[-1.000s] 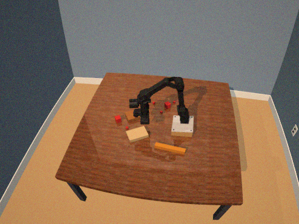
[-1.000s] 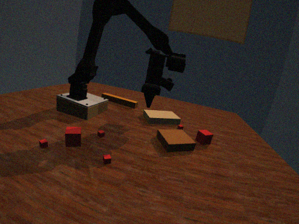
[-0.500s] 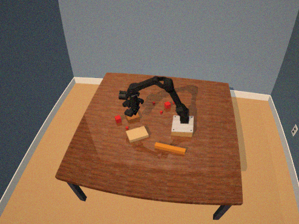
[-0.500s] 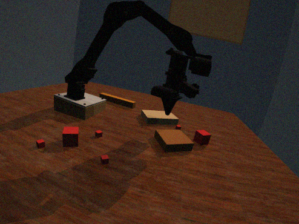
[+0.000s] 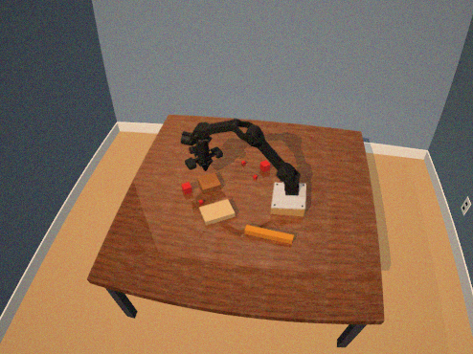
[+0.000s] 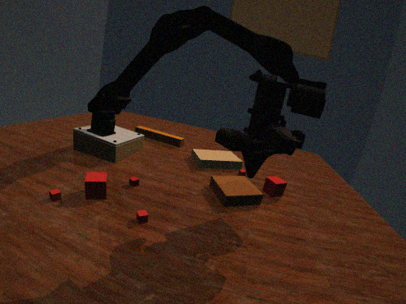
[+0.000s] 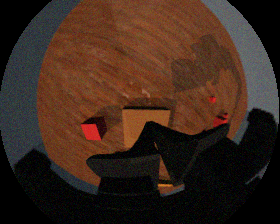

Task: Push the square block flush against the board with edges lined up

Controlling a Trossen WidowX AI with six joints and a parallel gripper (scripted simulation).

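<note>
The brown square block is 5 cm below my gripper tip, 3 cm to the left of it and 2 cm behind it. Also, from my gripper tip: pale tan flat board: 22 cm to the left, 11 cm behind, 5 cm below; then long orange board: 36 cm behind, 31 cm to the left, 5 cm below.
</note>
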